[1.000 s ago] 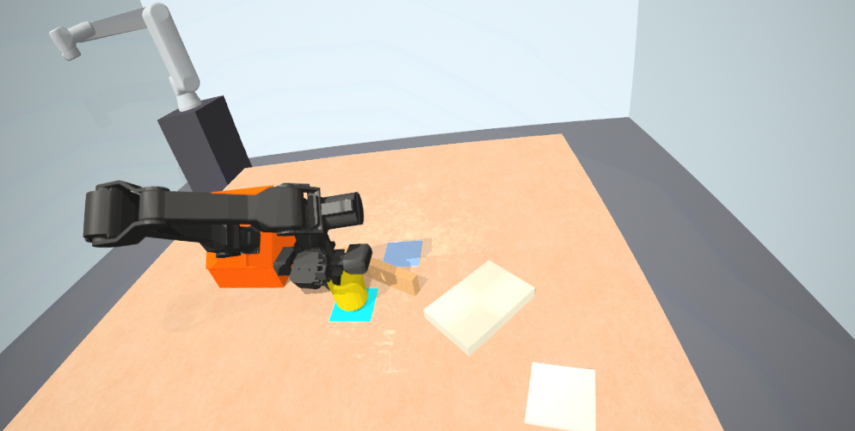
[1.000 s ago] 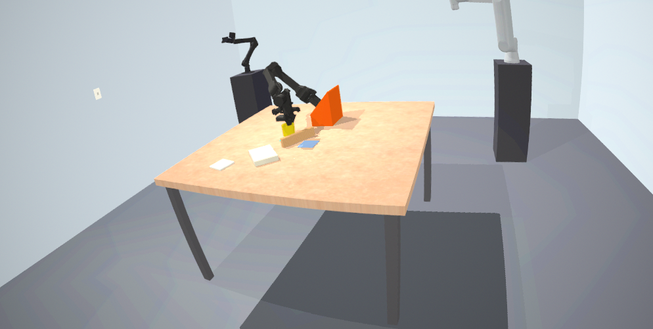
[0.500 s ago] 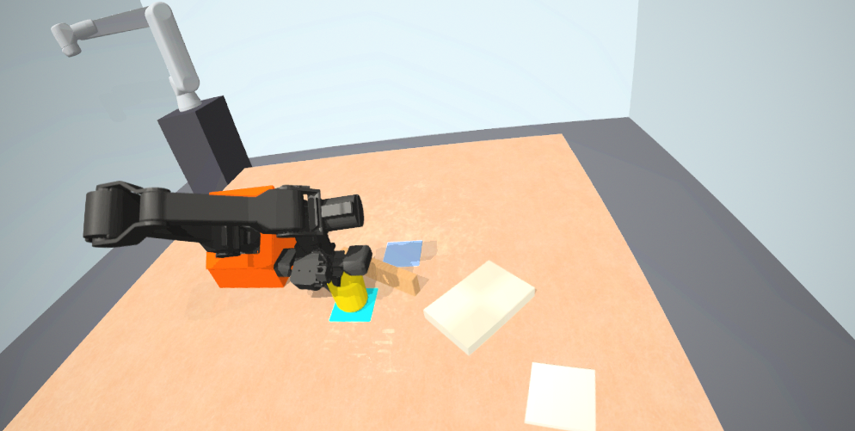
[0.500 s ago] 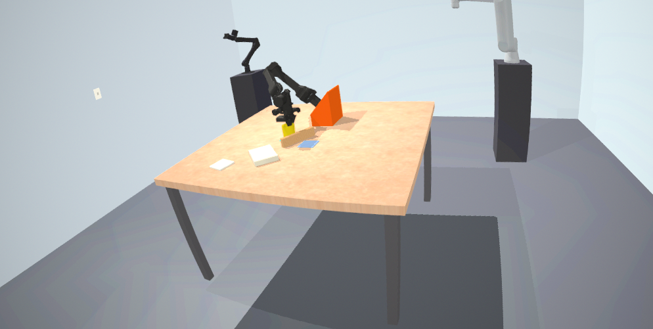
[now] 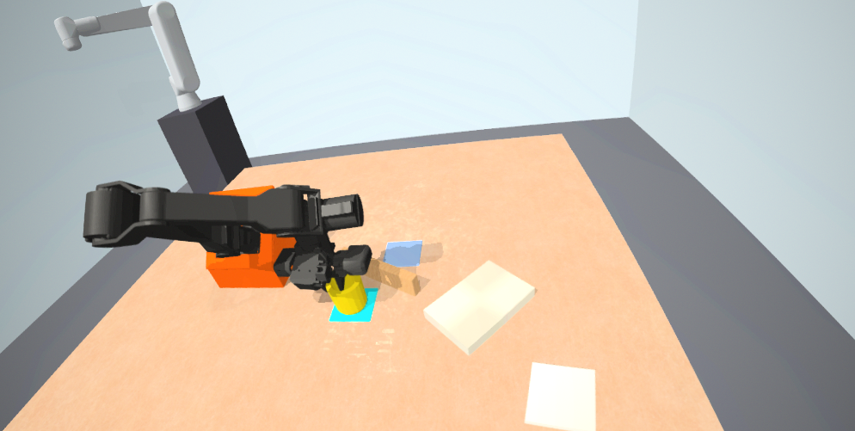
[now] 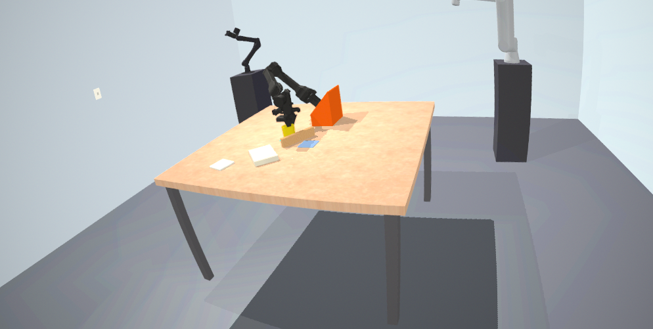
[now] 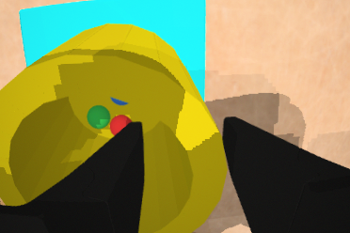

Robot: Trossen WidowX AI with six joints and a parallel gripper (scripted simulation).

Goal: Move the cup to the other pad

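My gripper tip is 2 cm short of the yellow cup and 1 cm above it. Round my gripper tip: green marble (4 cm ahead, 1 cm to the left, 3 cm below); cyan pad (3 cm ahead, 5 cm below); red marble (3 cm ahead, 1 cm to the left, 3 cm below).
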